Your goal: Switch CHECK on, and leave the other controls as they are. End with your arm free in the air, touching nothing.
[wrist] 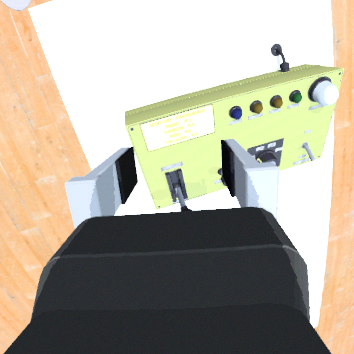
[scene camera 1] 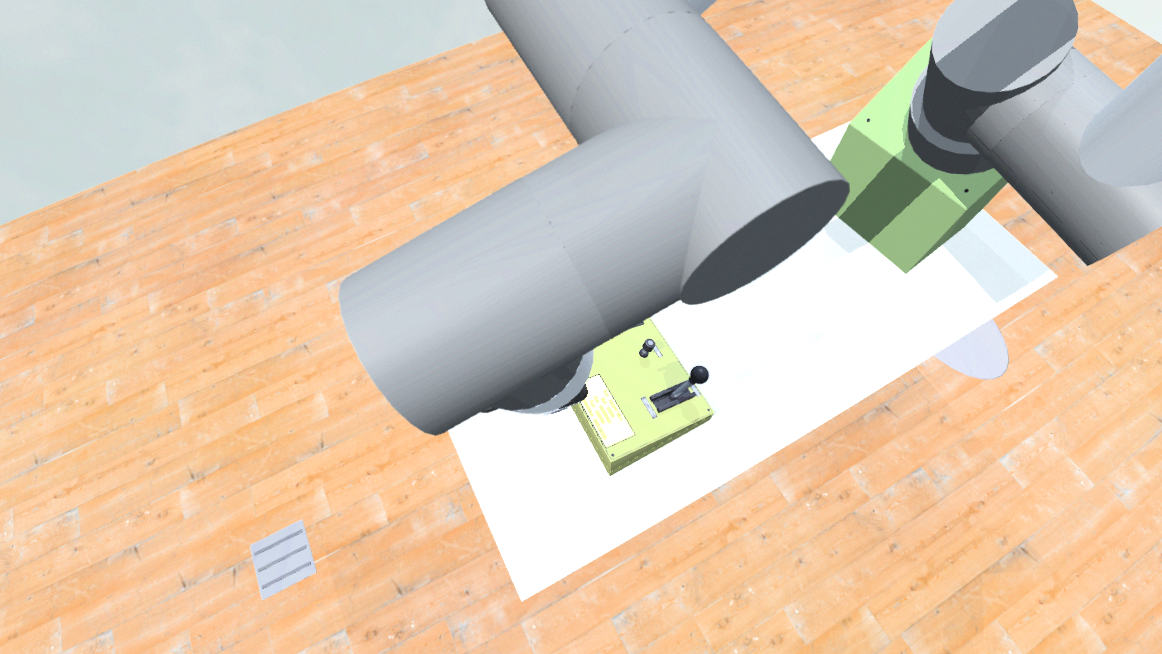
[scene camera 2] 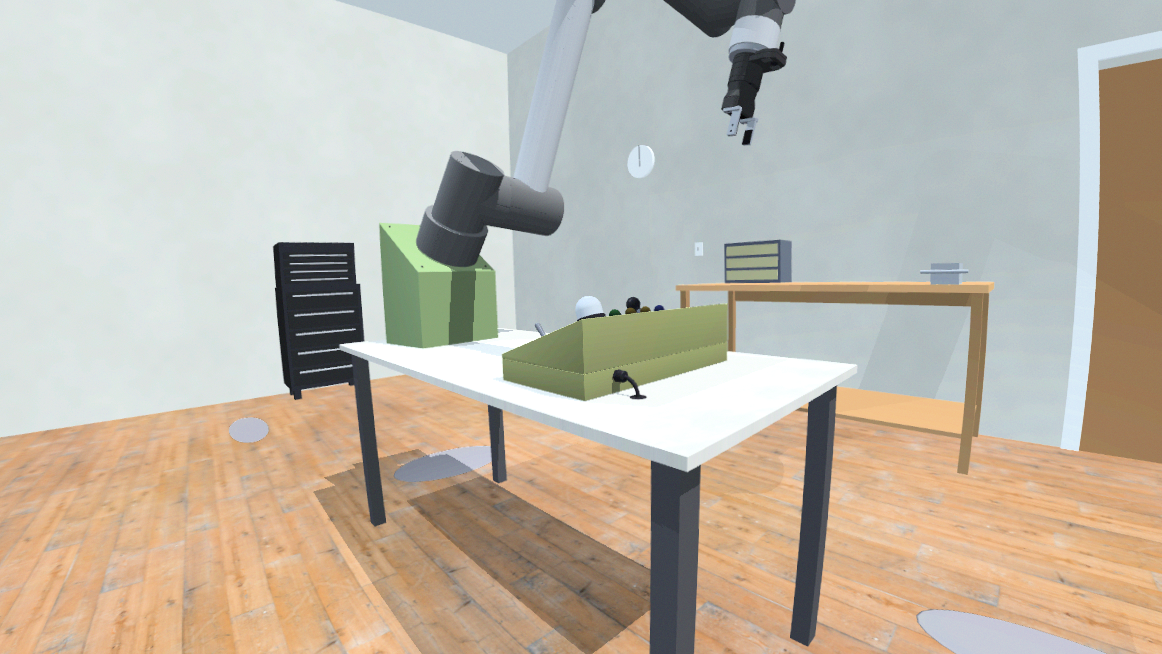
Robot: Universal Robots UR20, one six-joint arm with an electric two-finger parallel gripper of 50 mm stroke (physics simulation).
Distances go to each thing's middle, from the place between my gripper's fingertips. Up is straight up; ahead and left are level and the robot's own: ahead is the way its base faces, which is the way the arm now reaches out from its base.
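The yellow-green console (scene camera 2: 596, 356) sits a fair way to the right of my hand, a fair way behind it and far below it.
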